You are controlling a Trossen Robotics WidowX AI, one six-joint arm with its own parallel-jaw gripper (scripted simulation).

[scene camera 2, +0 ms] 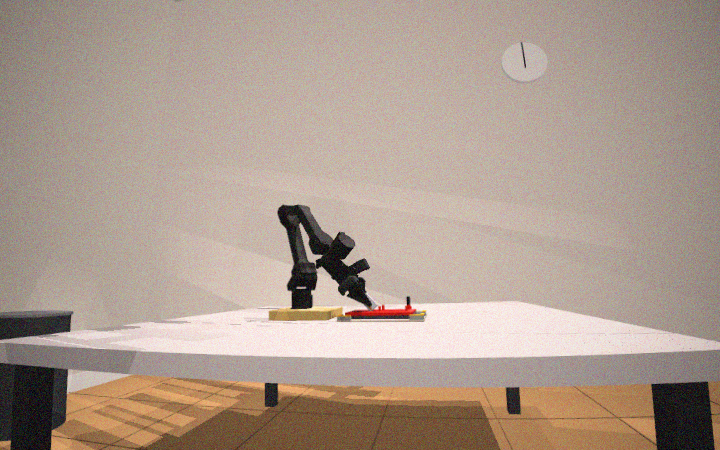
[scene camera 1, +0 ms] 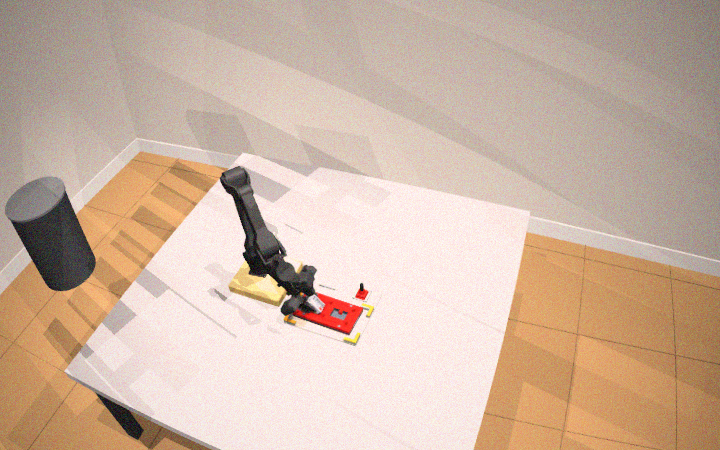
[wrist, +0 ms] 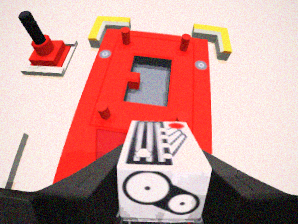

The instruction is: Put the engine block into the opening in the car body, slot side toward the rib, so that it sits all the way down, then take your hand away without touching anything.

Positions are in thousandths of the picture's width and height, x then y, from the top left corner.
Observation:
I see my gripper (scene camera 1: 441, 683) and a grey engine block (wrist: 542, 743).
My gripper shows as well in scene camera 2 (scene camera 2: 516, 679) and in the wrist view (wrist: 532, 681).

